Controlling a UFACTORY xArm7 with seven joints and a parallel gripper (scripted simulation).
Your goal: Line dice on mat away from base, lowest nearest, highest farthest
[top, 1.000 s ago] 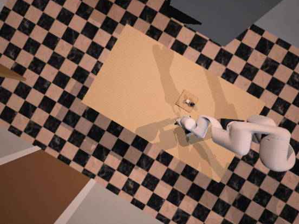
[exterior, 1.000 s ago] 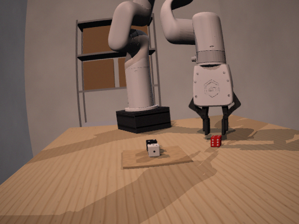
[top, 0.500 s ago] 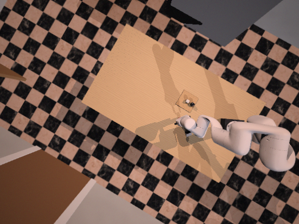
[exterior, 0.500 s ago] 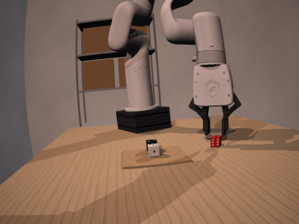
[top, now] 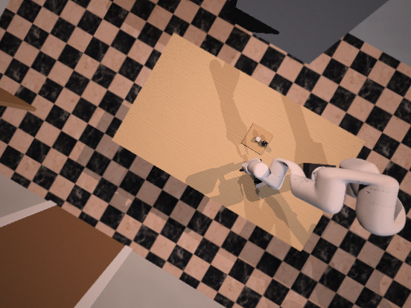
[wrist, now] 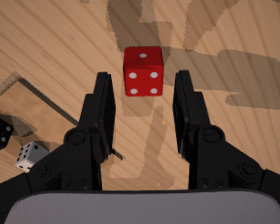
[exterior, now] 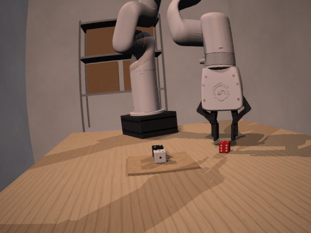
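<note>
Right now the red die is 4 cm below my hand. Round my hand: white die (16 cm to the right, 3 cm below, 1 cm ahead); thin mat (16 cm to the right, 5 cm below, 1 cm ahead); black die (16 cm to the right, 4 cm behind, 3 cm below).
</note>
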